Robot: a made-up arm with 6 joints.
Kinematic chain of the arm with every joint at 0, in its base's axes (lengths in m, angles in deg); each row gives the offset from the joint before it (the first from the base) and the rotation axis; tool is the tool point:
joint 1: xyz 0 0 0.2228 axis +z
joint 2: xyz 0 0 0 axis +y
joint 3: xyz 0 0 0.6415 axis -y
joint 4: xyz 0 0 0 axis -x
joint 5: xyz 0.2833 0 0 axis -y
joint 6: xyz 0 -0.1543 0 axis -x
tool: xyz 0 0 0
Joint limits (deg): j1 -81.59..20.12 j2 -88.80..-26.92 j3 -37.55..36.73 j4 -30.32..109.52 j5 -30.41..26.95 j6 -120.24..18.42
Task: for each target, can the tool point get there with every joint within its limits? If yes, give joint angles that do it. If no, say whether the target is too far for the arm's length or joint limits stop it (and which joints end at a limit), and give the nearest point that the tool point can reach.
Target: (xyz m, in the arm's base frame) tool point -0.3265 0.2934 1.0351
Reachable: yes | joints -46.29 -39.84 26.94 77.54 5.46 -5.83
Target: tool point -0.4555 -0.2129 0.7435
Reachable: yes | joints 9.94 -67.45 -14.78 31.87 13.98 -43.99
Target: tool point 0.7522 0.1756 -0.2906
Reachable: no: joint limits stop it (at a limit: joint 1, joint 2, joint 3, joint 4) | nearest point -0.1907 0.3795 0.4084 | short by 1.191 m
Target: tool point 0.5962 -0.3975 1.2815
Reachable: no: too far | nearest point 0.0001 -0.1643 0.9544 | short by 0.719 m
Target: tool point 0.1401 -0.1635 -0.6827
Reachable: no: joint limits stop it (at a limit: joint 1, joint 2, joint 3, joint 4) | nearest point -0.3329 -0.2638 0.4084 | short by 1.193 m
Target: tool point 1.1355 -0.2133 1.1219
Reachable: no: too far | nearest point 0.0503 0.0120 0.9349 | short by 1.124 m
